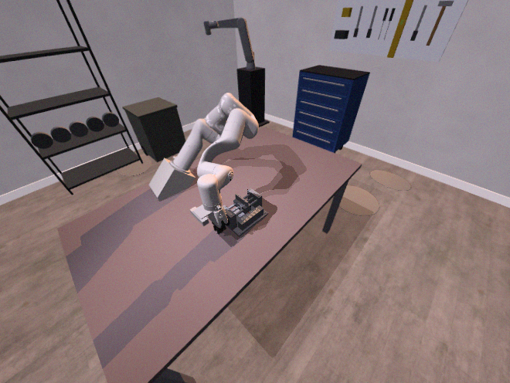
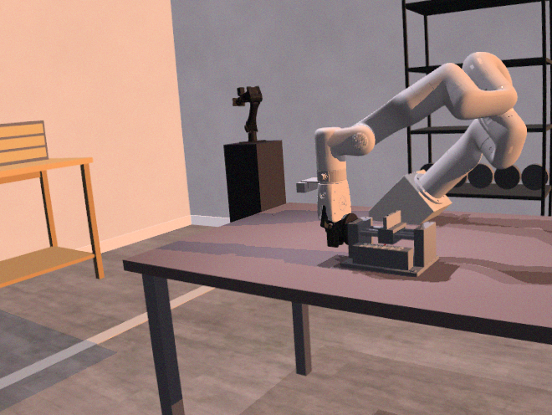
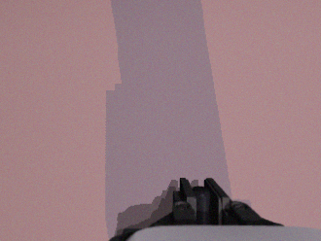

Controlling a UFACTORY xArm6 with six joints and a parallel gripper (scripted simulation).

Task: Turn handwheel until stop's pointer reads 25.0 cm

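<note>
Now: the black handwheel 20 mm to the left of my hand and 10 mm above it. Also, from my hand: sliding stop block: 160 mm to the left, 40 mm above.
</note>
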